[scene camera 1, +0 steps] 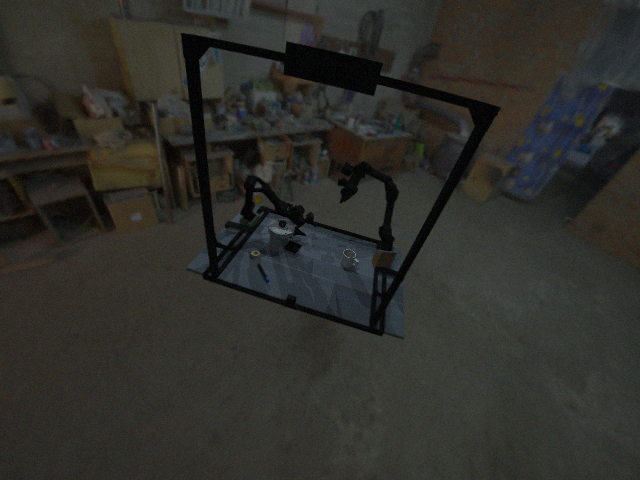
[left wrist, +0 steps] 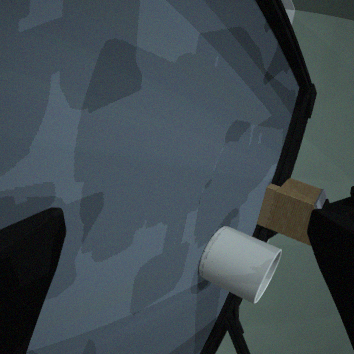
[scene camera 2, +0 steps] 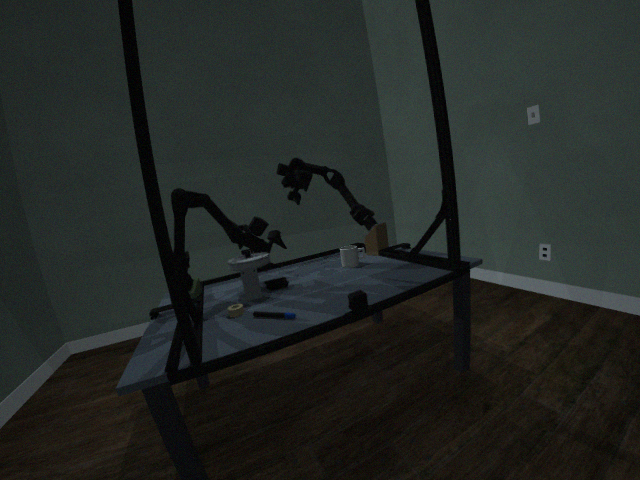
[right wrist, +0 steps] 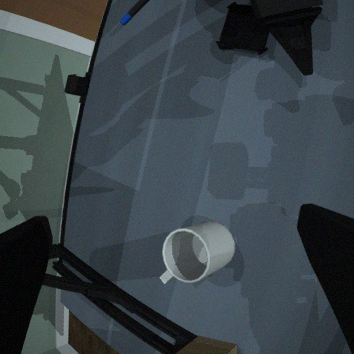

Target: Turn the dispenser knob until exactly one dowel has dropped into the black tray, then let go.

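Where they show: left gripper, fingertip midpoint: (scene camera 1: 311, 231) (left wrist: 190, 222) (scene camera 2: 283, 257) (right wrist: 305, 63); right gripper, fingertip midpoint: (scene camera 1: 342, 202) (scene camera 2: 301, 198) (right wrist: 175, 224); left arm's base, origin of the base link: (scene camera 1: 249, 216); right arm's base, origin of the base link: (scene camera 1: 386, 250) (scene camera 2: 374, 228).
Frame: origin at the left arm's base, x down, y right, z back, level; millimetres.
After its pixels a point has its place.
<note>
The white dispenser (scene camera 1: 277, 242) @(x -9, y 95, z -313 mm) (scene camera 2: 251, 284) @(x 10, y 99, z -290 mm) stands upright on the table, with a wide round top and a small dark knob (scene camera 1: 282, 223) @(x -107, y 29, z -290 mm) (scene camera 2: 247, 253) @(x -97, y 44, z -289 mm) on it. The black tray (scene camera 1: 293, 247) @(x 66, y -8, z -370 mm) (scene camera 2: 276, 283) @(x 61, y -26, z -369 mm) (right wrist: 243, 31) @(x 66, y 17, z -377 mm) lies at its foot, partly covered by the left arm's gripper in the right wrist view; no dowel can be made out in its dark inside. My left gripper (scene camera 1: 305, 226) @(x -19, y -134, z -412 mm) (scene camera 2: 271, 249) (left wrist: 190, 222) @(x -19, y -134, z -412 mm) is open and empty, low beside the dispenser's top, apart from the knob. My right gripper (scene camera 1: 343, 192) @(x -273, y -208, z -544 mm) (scene camera 2: 294, 197) @(x -273, y -208, z -544 mm) (right wrist: 175, 224) @(x -273, y -208, z -544 mm) is open and empty, high above the table.
A white mug (scene camera 1: 348, 258) @(x -11, y -79, z -723 mm) (scene camera 2: 349, 256) @(x 15, y -77, z -704 mm) (left wrist: 237, 264) @(x 19, y -115, z -672 mm) (right wrist: 220, 246) @(x 18, y -142, z -682 mm) stands near a wooden block (scene camera 1: 383, 258) @(x -33, y -208, z -905 mm) (scene camera 2: 376, 240) @(x -11, y -195, z -879 mm) (left wrist: 286, 210) @(x 17, y -232, z -853 mm). A tape roll (scene camera 1: 255, 254) @(x 43, y 220, z -251 mm) (scene camera 2: 235, 310) @(x 46, y 235, z -248 mm) and a blue-capped marker (scene camera 1: 262, 271) @(x 54, y 290, z -365 mm) (scene camera 2: 271, 315) @(x 58, y 295, z -365 mm) lie in front of the dispenser. Black frame posts (scene camera 1: 200, 155) @(x -615, y 490, z -213 mm) (scene camera 2: 144, 155) @(x -396, y 489, z -202 mm) rise at the table's edges.
</note>
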